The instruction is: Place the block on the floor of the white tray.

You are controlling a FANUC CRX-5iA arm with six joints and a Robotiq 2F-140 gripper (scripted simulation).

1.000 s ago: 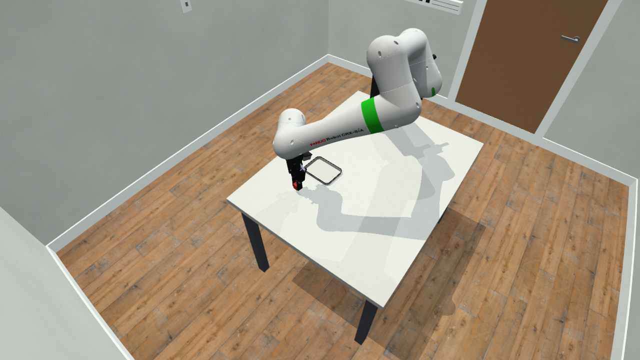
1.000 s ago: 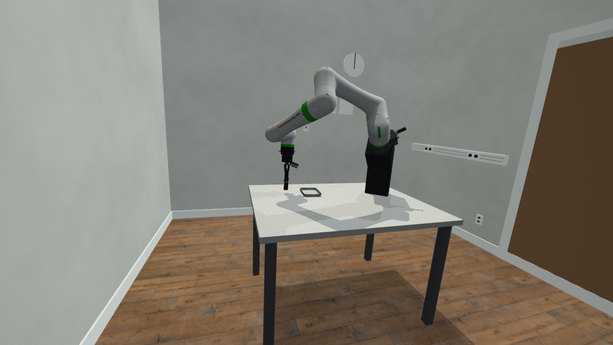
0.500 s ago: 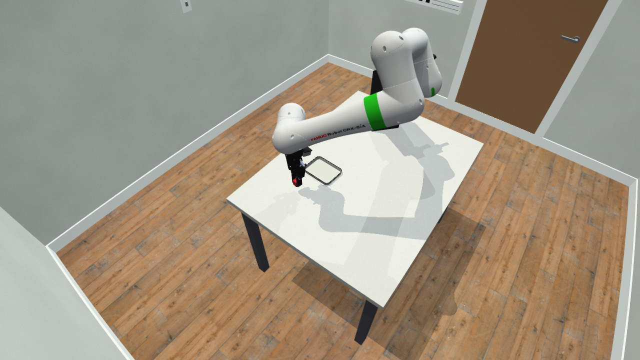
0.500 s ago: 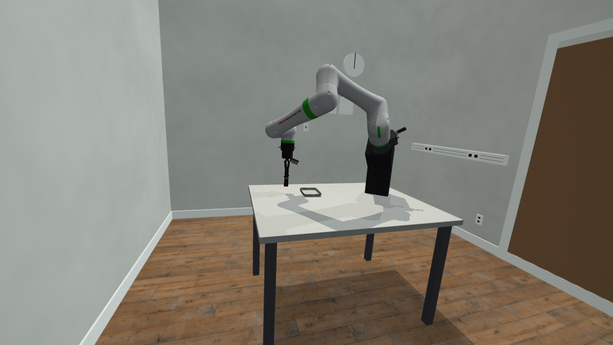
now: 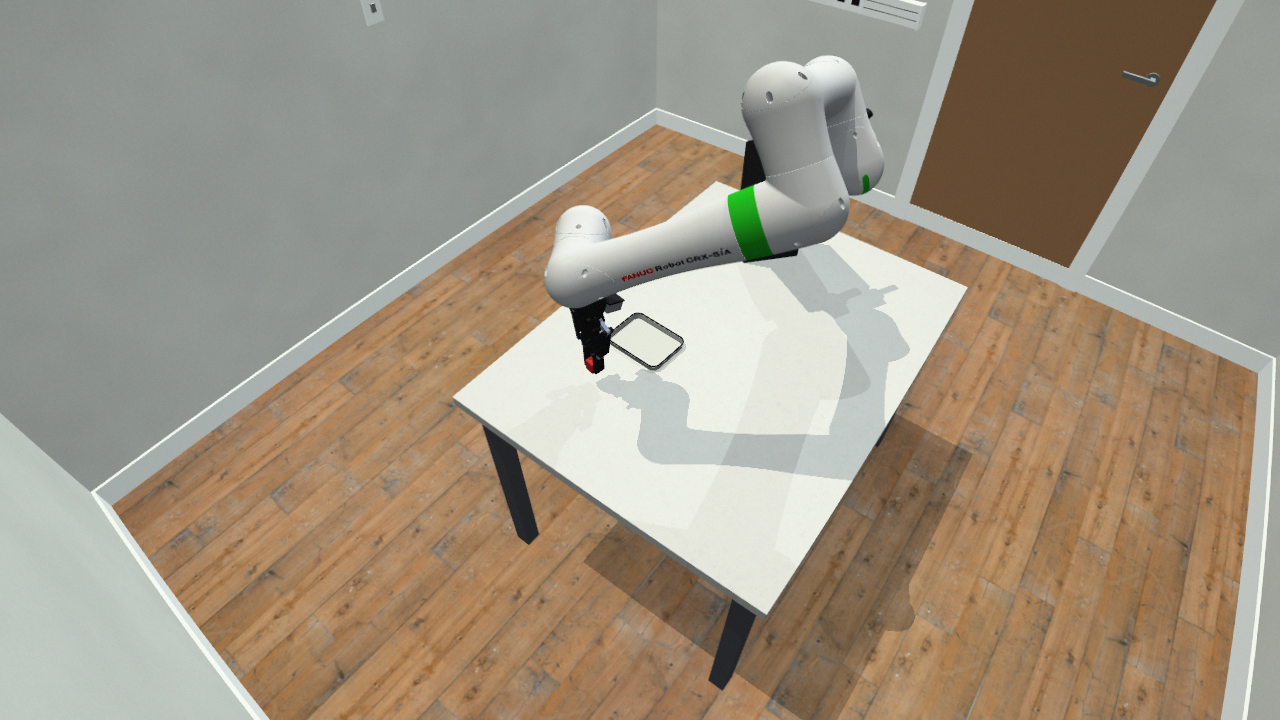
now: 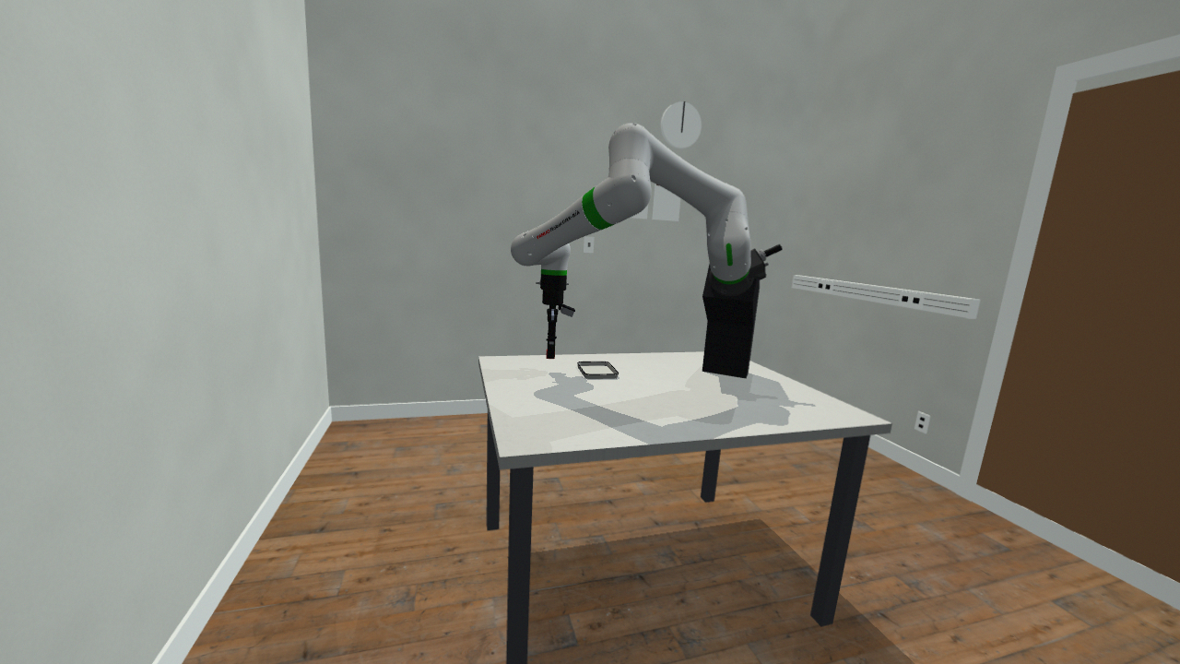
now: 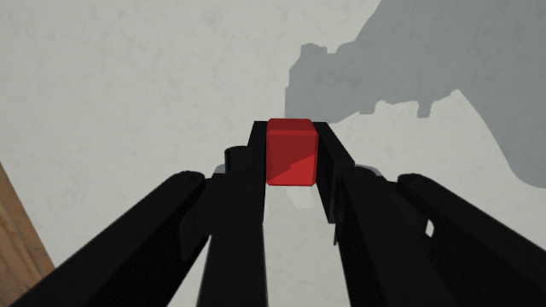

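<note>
Now: hand 17 cm past the white tray, 8 cm above it and 4 cm to the left of it. From my hand the other things lie so: red block: 2 cm below.
</note>
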